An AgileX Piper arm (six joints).
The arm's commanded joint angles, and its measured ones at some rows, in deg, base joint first. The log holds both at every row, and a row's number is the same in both.
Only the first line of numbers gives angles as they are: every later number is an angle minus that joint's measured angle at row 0.
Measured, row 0: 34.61, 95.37, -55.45, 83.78, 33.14, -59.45
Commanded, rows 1 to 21: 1.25, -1.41, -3.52, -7.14, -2.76, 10.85; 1.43, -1.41, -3.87, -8.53, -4.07, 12.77; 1.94, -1.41, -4.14, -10.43, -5.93, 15.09; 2.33, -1.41, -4.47, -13.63, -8.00, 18.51; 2.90, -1.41, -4.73, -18.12, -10.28, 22.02; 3.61, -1.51, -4.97, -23.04, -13.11, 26.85; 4.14, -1.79, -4.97, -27.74, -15.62, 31.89; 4.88, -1.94, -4.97, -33.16, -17.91, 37.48; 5.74, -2.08, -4.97, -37.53, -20.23, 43.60; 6.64, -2.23, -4.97, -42.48, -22.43, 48.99; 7.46, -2.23, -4.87, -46.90, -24.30, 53.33; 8.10, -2.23, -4.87, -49.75, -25.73, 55.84; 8.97, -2.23, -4.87, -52.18, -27.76, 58.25; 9.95, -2.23, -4.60, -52.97, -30.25, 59.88; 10.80, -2.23, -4.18, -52.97, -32.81, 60.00; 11.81, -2.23, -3.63, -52.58, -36.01, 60.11; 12.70, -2.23, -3.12, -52.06, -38.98, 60.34; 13.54, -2.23, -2.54, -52.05, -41.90, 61.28; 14.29, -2.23, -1.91, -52.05, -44.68, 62.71; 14.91, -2.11, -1.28, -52.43, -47.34, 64.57; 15.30, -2.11, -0.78, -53.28, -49.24, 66.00
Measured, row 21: 13.29, -1.10, -2.36, -51.41, -36.42, 60.55
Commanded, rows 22 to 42: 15.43, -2.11, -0.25, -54.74, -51.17, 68.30; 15.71, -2.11, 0.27, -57.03, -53.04, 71.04; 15.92, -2.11, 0.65, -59.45, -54.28, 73.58; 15.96, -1.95, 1.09, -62.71, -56.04, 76.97; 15.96, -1.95, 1.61, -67.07, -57.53, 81.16; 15.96, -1.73, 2.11, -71.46, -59.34, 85.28; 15.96, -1.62, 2.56, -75.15, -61.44, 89.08; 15.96, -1.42, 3.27, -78.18, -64.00, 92.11; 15.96, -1.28, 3.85, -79.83, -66.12, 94.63; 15.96, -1.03, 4.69, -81.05, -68.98, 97.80; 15.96, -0.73, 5.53, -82.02, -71.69, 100.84; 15.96, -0.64, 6.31, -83.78, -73.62, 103.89; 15.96, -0.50, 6.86, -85.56, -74.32, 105.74; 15.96, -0.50, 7.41, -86.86, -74.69, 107.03; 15.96, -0.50, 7.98, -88.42, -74.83, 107.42; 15.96, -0.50, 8.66, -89.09, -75.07, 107.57; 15.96, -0.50, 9.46, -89.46, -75.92, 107.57; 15.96, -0.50, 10.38, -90.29, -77.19, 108.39; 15.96, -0.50, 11.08, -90.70, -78.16, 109.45; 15.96, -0.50, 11.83, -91.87, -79.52, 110.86; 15.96, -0.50, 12.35, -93.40, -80.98, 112.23
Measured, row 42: 15.78, -0.01, 10.60, -89.02, -71.59, 107.85
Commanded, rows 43 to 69: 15.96, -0.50, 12.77, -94.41, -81.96, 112.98; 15.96, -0.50, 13.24, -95.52, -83.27, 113.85; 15.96, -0.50, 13.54, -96.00, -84.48, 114.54; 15.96, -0.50, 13.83, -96.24, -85.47, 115.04; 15.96, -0.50, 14.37, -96.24, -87.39, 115.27; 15.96, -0.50, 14.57, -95.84, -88.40, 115.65; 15.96, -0.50, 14.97, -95.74, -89.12, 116.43; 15.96, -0.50, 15.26, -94.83, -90.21, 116.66; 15.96, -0.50, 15.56, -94.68, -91.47, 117.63; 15.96, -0.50, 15.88, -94.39, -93.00, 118.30; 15.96, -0.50, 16.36, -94.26, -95.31, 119.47; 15.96, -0.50, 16.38, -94.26, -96.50, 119.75; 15.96, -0.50, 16.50, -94.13, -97.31, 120.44; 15.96, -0.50, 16.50, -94.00, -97.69, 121.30; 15.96, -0.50, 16.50, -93.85, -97.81, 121.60; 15.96, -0.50, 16.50, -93.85, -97.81, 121.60; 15.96, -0.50, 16.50, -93.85, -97.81, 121.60; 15.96, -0.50, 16.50, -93.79, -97.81, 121.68; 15.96, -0.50, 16.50, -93.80, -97.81, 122.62; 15.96, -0.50, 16.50, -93.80, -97.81, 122.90; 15.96, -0.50, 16.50, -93.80, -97.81, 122.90; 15.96, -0.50, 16.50, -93.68, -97.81, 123.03; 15.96, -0.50, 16.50, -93.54, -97.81, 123.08; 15.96, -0.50, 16.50, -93.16, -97.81, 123.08; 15.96, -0.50, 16.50, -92.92, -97.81, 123.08; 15.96, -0.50, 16.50, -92.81, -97.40, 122.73; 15.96, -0.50, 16.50, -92.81, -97.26, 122.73
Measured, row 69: 15.78, 0.21, 16.85, -93.63, -92.87, 123.00
